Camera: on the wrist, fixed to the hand. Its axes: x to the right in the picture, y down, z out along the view.
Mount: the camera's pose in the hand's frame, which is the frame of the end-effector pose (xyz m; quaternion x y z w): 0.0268 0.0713 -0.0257 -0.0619 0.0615 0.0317 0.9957
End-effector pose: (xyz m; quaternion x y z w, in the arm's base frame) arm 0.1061 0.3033 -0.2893 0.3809 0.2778 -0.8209 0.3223
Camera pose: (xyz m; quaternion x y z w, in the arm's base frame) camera 0.1569 0.2673 -0.3401 0.4186 0.3352 -0.7665 0.3534
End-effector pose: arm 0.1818 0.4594 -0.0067 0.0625 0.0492 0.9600 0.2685
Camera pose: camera 0.1190 0.4111 -0.0204 -0.0119 0.0041 0.9712 0.2377
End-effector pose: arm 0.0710 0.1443 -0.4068 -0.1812 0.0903 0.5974 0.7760
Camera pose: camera 0.0118 0.1740 -0.4523 -0.2623 0.1064 0.6138 0.7369
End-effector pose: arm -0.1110 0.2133 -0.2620 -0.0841 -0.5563 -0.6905 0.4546
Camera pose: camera -0.0649 0.1796 -0.2054 -0.0870 -0.4805 -0.7127 0.5035
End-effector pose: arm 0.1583 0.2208 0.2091 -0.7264 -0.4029 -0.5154 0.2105
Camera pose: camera 0.2045 0.1703 0.2513 -0.7174 -0.3333 -0.5761 0.2058
